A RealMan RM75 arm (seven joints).
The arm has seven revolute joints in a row. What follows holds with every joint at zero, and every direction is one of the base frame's. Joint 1 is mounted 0.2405 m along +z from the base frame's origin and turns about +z. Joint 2 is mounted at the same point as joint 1 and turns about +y. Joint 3 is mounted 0.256 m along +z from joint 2 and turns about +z. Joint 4 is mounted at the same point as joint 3 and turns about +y. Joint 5 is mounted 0.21 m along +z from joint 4 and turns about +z. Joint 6 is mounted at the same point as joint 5 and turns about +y. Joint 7 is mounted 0.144 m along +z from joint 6 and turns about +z. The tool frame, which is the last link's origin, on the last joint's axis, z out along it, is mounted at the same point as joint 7; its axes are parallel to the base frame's.
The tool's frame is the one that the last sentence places.
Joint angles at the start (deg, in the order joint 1, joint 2, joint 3, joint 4, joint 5, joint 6, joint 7):
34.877 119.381 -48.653 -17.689 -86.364 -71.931 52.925
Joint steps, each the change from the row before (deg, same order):
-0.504 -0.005 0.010 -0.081 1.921 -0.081 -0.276
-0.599 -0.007 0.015 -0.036 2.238 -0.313 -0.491
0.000 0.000 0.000 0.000 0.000 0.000 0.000
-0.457 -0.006 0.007 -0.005 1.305 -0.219 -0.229
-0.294 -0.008 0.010 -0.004 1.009 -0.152 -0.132
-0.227 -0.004 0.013 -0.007 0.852 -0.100 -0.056
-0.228 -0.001 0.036 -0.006 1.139 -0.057 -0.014
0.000 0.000 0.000 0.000 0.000 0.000 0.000
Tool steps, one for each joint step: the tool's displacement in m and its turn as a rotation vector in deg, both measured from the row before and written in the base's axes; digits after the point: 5 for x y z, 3 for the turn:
0.00145 0.00062 0.00377 1.389 1.235 -0.775
0.00158 0.00015 0.00440 1.621 1.459 -0.684
0.00000 0.00000 0.00000 0.000 0.000 0.000
0.00164 -0.00051 0.00260 0.912 0.895 -0.525
0.00099 -0.00012 0.00207 0.701 0.703 -0.390
0.00077 0.00002 0.00176 0.580 0.613 -0.363
0.00077 0.00045 0.00237 0.775 0.827 -0.518
0.00000 0.00000 0.00000 0.000 0.000 0.000

